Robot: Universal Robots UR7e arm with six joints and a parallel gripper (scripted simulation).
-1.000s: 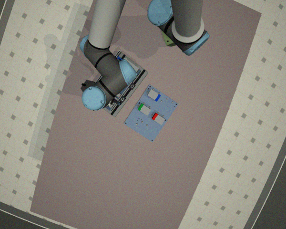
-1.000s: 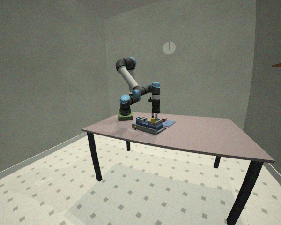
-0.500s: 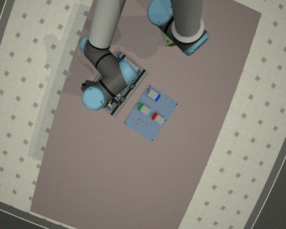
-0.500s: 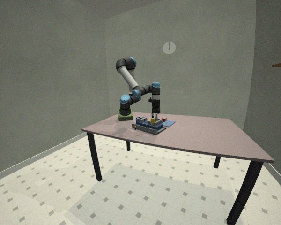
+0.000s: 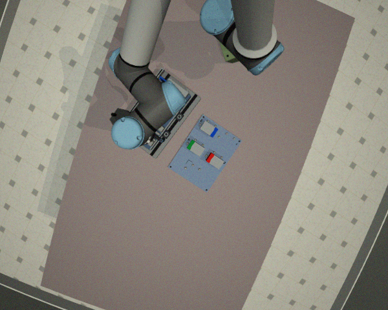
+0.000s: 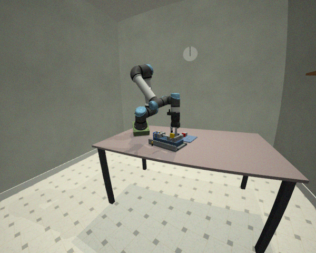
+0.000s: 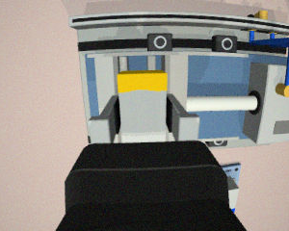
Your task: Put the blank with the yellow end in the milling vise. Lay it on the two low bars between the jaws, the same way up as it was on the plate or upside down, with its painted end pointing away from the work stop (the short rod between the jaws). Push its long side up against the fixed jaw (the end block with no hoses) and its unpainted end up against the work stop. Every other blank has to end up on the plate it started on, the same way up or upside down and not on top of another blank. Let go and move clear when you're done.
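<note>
My hand is 70 mm past the white rod, 50 mm to the right of it and 50 mm above it. From my hand the other things lie so: hosed block 140 mm behind, 90 mm to the left, 50 mm below; then yellow-ended blank 20 mm below; then milling vise 60 mm behind, 40 mm to the left, 80 mm below.
</note>
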